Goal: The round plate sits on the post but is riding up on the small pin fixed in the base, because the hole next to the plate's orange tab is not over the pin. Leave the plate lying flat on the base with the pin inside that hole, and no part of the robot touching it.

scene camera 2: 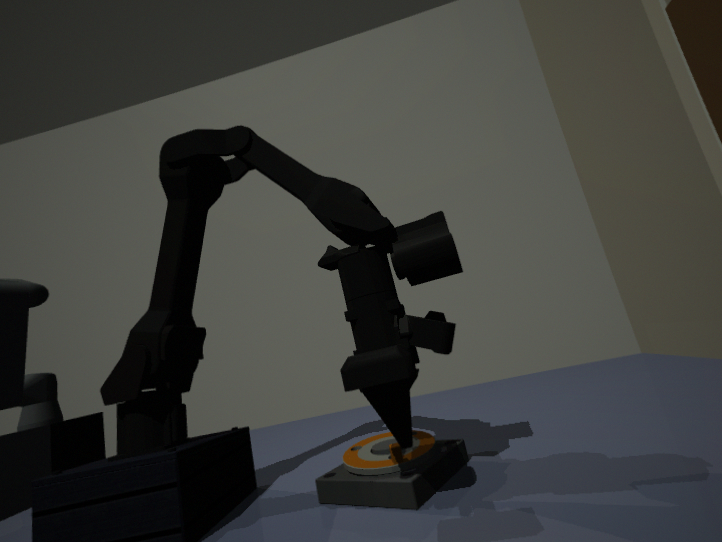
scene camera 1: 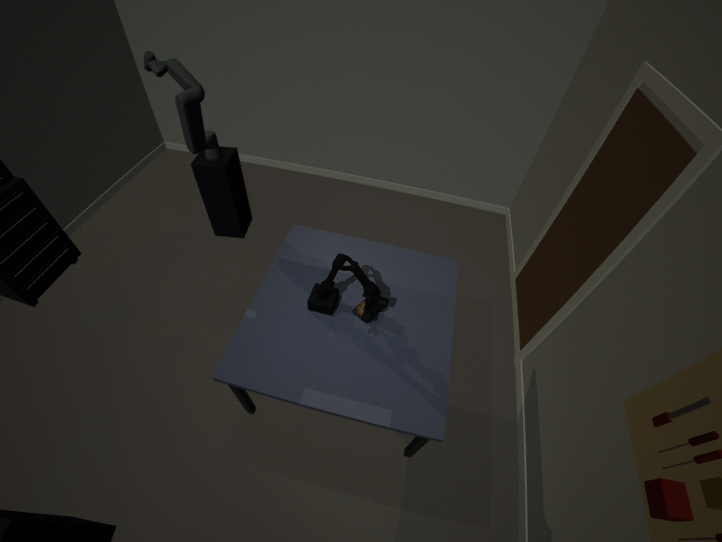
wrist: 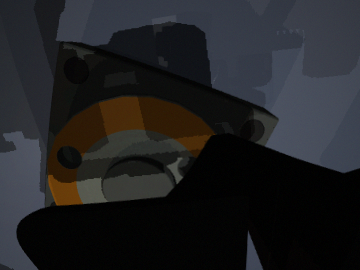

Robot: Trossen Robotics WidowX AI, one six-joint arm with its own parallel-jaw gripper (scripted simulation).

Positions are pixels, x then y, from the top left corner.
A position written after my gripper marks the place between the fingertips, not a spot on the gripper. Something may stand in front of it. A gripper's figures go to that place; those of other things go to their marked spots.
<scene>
My gripper (wrist: 220, 143): 10 cm from the lens. A plate (wrist: 111, 129) is 11 cm from the lens.
</scene>
